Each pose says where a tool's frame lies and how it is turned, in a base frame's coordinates. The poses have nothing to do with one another.
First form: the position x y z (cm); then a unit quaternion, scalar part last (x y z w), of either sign.
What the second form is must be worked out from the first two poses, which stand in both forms.
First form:
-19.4, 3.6, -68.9, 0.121, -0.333, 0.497, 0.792
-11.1, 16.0, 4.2, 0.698, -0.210, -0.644, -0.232
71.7, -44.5, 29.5, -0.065, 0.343, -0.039, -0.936
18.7, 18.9, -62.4, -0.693, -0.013, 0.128, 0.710
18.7, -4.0, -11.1, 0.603, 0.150, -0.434, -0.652
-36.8, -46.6, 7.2, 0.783, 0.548, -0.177, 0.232
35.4, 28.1, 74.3, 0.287, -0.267, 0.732, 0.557
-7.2, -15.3, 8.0, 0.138, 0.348, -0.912, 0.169
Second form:
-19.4, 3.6, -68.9, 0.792, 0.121, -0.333, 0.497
-11.1, 16.0, 4.2, 0.232, -0.698, 0.210, 0.644
71.7, -44.5, 29.5, 0.936, 0.065, -0.343, 0.039
18.7, 18.9, -62.4, 0.710, -0.693, -0.013, 0.128
18.7, -4.0, -11.1, 0.652, -0.603, -0.150, 0.434
-36.8, -46.6, 7.2, 0.232, 0.783, 0.548, -0.177
35.4, 28.1, 74.3, 0.557, 0.287, -0.267, 0.732
-7.2, -15.3, 8.0, 0.169, 0.138, 0.348, -0.912

